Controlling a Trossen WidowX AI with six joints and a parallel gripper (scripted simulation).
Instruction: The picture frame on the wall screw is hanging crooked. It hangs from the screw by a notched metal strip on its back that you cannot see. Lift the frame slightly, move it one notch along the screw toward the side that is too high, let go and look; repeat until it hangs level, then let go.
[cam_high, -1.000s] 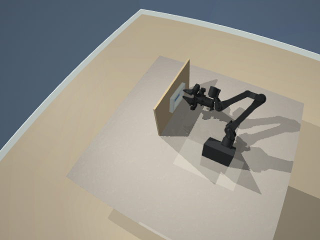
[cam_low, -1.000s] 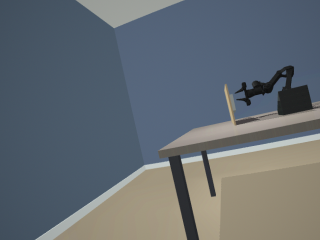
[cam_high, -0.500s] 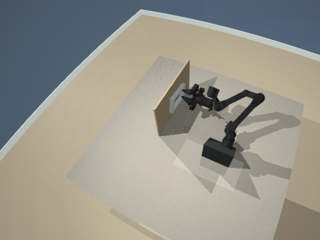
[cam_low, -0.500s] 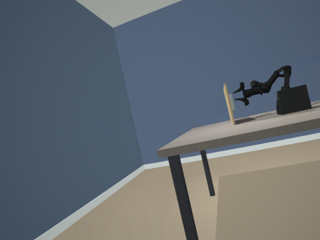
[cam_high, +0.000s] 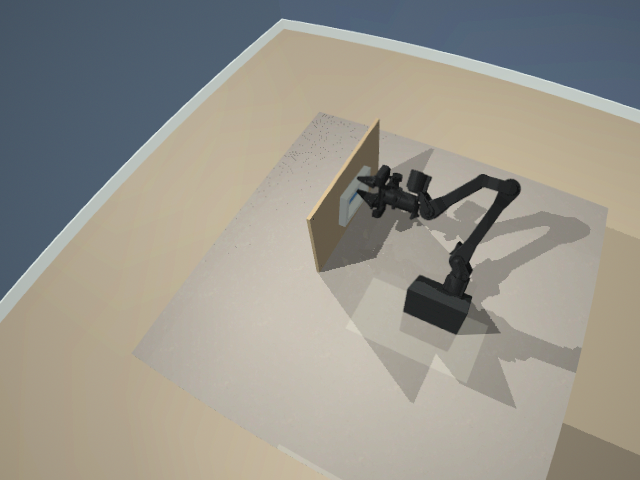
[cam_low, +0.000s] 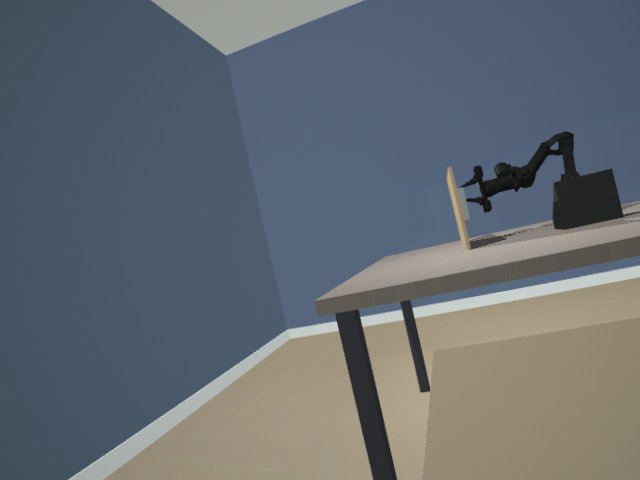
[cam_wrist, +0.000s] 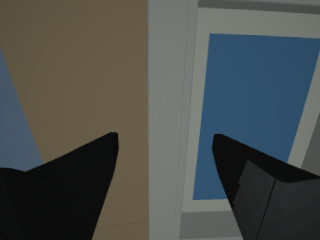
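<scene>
Right now my gripper tip is 10 mm short of the picture frame, 10 mm to the right of it and 50 mm above it. The rest, counted from my gripper tip: board (20 mm ahead, 10 mm to the left, 60 mm below).
</scene>
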